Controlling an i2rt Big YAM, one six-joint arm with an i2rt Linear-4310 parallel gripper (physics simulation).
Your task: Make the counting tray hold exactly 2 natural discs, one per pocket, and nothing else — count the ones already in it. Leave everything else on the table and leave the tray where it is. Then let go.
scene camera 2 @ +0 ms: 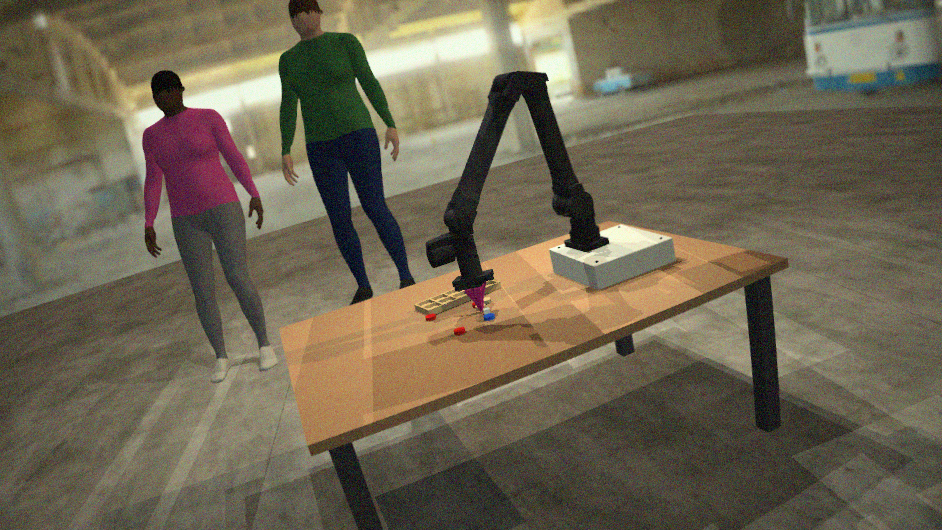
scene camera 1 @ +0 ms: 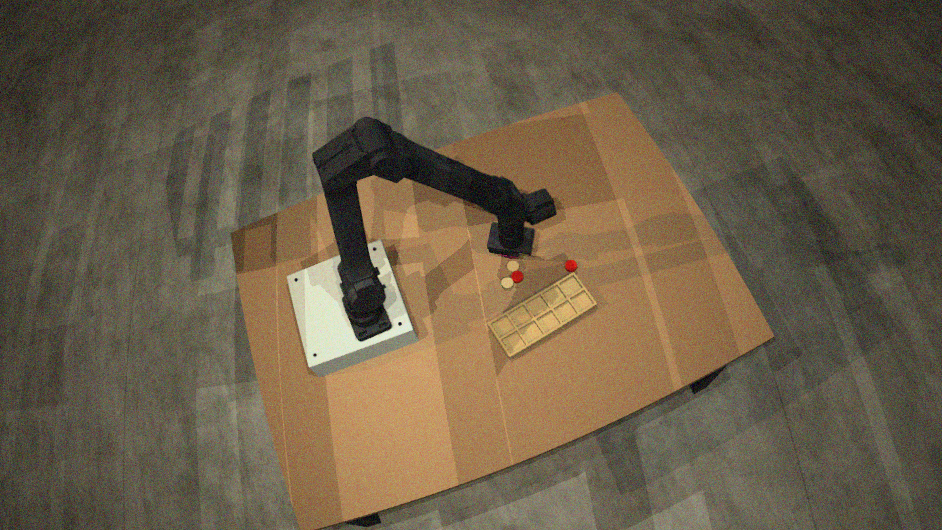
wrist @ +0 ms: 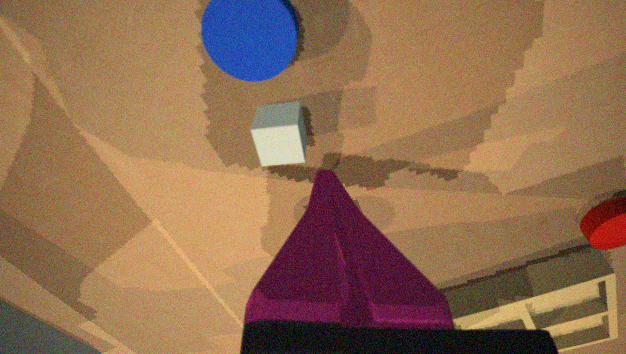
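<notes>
Two natural discs lie on the table beside the counting tray, close around a red disc. The wooden counting tray has two rows of pockets, and I see no disc in them in scene camera 1. My gripper is shut with nothing between its magenta fingers, low over the table next to the natural discs. In the wrist view the fingers hide the natural discs.
A second red disc lies near the tray's end. Another red disc lies farther from the tray. A blue disc and a small grey-white cube lie near the fingertips. Two people stand beyond the table.
</notes>
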